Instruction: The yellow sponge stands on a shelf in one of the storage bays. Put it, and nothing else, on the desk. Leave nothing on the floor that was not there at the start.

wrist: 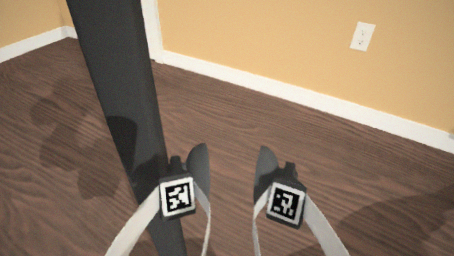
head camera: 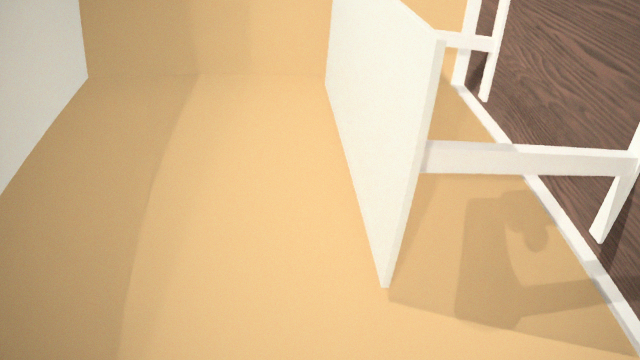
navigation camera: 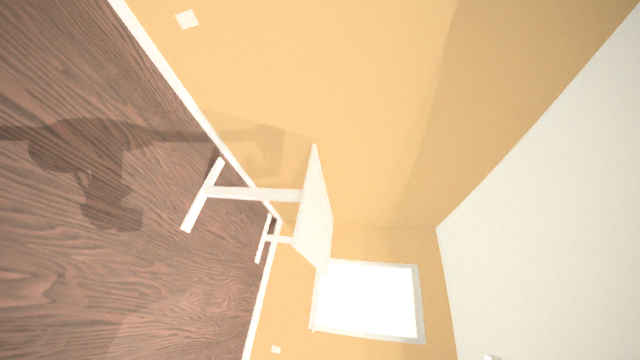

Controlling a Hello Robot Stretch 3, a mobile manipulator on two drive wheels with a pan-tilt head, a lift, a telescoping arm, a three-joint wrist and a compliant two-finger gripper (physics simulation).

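Frame: origin at the robot's base, x back, y down, z right, level; metres.
Seen in the pictures: gripper, fingertip midpoint: (wrist: 232, 164).
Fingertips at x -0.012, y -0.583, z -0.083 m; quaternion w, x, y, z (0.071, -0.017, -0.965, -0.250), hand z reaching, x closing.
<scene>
A point is followed by its place in that frame.
The white desk (head camera: 380, 125) @[x -1.403, y -0.950, z 0.141 m] (navigation camera: 316, 215) @[x -1.438, y -0.950, z 0.213 m] shows sideways in the tilted head and navigation views, with its top and its pale legs against the wall side of the room. No object shows on the visible part of its top. The yellow sponge and the storage bays do not show in the three views. My gripper (wrist: 232, 164) @[x -0.012, y -0.583, z -0.083 m] is open and empty in the wrist view, its two fingertips apart above the brown floor (wrist: 350, 165) @[x -0.577, y -0.001, z -0.537 m]. How far it is from the desk cannot be told.
The yellow wall (head camera: 240, 200) @[x -1.787, y -1.382, z -0.113 m] (navigation camera: 360, 100) @[x -1.130, y -1.278, z -0.565 m] with a white baseboard (wrist: 290, 90) @[x -0.456, y -0.062, z -1.012 m] runs beside the desk. A bright window (navigation camera: 367, 300) @[x -2.224, y -1.452, z 1.403 m] is past the desk. A dark upright post (wrist: 120, 80) stands left of the gripper. A wall outlet (wrist: 362, 36) @[x -0.663, y -0.404, z -0.880 m] is at the upper right. My shadow falls on floor and wall.
</scene>
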